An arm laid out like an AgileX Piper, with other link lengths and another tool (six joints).
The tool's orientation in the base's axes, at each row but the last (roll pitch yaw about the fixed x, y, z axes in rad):
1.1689 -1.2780 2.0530
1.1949 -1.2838 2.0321
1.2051 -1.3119 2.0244
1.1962 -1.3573 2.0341
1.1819 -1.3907 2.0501
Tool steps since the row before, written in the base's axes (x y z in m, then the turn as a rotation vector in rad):
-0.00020 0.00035 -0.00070 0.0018 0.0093 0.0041
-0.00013 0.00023 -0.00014 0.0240 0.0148 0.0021
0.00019 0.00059 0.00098 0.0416 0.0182 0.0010
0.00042 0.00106 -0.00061 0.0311 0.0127 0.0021
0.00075 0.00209 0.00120 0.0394 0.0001 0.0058
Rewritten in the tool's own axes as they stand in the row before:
-0.00055 -0.00054 -0.00024 0.0061 -0.0077 0.0031
-0.00006 -0.00027 -0.00012 0.0027 -0.0120 0.0254
0.00106 -0.00032 0.00034 0.0005 -0.0143 0.0431
-0.00044 -0.00112 0.00047 0.0015 -0.0095 0.0322
0.00145 -0.00179 0.00103 0.0025 0.0041 0.0395

